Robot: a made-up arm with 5 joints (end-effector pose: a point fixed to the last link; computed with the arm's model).
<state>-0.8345 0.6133 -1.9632 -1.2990 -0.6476</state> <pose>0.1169 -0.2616 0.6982 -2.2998 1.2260 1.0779</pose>
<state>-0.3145 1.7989 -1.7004 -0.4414 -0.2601</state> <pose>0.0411 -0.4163 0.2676 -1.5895 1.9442 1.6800</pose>
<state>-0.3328 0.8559 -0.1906 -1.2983 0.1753</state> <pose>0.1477 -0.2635 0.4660 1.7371 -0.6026 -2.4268</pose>
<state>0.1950 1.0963 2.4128 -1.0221 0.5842</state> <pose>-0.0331 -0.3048 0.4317 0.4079 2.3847 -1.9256</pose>
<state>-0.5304 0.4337 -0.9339 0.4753 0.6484</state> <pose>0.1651 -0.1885 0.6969 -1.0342 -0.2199 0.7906</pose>
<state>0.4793 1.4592 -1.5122 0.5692 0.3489</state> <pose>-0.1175 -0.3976 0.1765 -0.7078 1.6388 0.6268</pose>
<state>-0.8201 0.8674 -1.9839 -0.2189 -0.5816</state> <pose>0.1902 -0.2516 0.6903 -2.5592 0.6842 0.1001</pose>
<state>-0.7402 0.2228 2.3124 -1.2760 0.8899</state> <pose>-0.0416 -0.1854 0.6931 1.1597 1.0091 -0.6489</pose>
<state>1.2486 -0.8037 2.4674 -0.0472 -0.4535</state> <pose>-0.2254 -0.3048 0.7464 -0.4017 -2.4677 1.5737</pose>
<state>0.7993 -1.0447 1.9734 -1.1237 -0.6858</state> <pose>-0.2179 -0.2470 0.6959 1.0267 1.4719 -0.7884</pose>
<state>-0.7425 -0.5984 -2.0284 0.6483 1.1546</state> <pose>-0.1727 -0.3220 0.8713 -0.1788 -1.1594 -0.0810</pose>
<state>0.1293 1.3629 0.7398 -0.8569 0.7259</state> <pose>-0.0329 -0.2590 0.3090 -0.0448 0.0316 2.8619</pose>
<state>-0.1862 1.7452 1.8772 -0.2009 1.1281</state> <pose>-0.0190 -0.2894 0.3915 -1.3084 0.8801 -2.6258</pose>
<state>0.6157 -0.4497 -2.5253 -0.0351 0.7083</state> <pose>-0.1240 -0.4715 0.6685 -0.2129 1.0346 -1.1243</pose>
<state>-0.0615 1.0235 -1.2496 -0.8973 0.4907</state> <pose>0.0751 -0.3694 0.3811 -0.7922 1.9615 1.4492</pose>
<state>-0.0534 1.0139 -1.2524 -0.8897 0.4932</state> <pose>0.0747 -0.3702 0.3816 -0.7867 1.9547 1.4363</pose>
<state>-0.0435 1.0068 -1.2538 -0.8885 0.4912</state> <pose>0.0734 -0.3714 0.3812 -0.7803 1.9517 1.4340</pose>
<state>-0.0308 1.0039 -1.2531 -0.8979 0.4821</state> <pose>0.0707 -0.3732 0.3794 -0.7722 1.9553 1.4492</pose>
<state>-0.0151 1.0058 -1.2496 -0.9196 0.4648</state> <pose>0.0664 -0.3757 0.3761 -0.7620 1.9652 1.4852</pose>
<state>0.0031 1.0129 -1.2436 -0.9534 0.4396</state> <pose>0.0605 -0.3787 0.3712 -0.7486 1.9803 1.5425</pose>
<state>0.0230 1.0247 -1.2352 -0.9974 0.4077</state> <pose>0.0534 -0.3819 0.3651 -0.7314 1.9969 1.6197</pose>
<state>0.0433 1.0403 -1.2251 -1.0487 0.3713</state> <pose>0.0453 -0.3852 0.3583 -0.7098 2.0119 1.7124</pose>
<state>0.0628 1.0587 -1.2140 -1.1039 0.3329</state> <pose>0.0369 -0.3882 0.3513 -0.6835 2.0223 1.8151</pose>
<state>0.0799 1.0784 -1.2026 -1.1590 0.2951</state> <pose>0.0289 -0.3907 0.3446 -0.6546 2.0262 1.9202</pose>
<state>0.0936 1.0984 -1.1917 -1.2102 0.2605</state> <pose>0.0216 -0.3927 0.3385 -0.6247 2.0243 2.0203</pose>
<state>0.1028 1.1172 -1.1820 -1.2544 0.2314</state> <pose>0.0157 -0.3940 0.3335 -0.5975 2.0187 2.1078</pose>
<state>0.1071 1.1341 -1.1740 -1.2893 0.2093</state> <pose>0.0114 -0.3948 0.3298 -0.5757 2.0126 2.1777</pose>
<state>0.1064 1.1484 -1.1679 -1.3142 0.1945</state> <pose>0.0091 -0.3950 0.3273 -0.5618 2.0083 2.2279</pose>
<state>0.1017 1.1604 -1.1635 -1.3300 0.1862</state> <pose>0.0083 -0.3948 0.3259 -0.5554 2.0072 2.2602</pose>
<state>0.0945 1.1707 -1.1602 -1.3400 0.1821</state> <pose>0.0085 -0.3944 0.3252 -0.5541 2.0086 2.2809</pose>
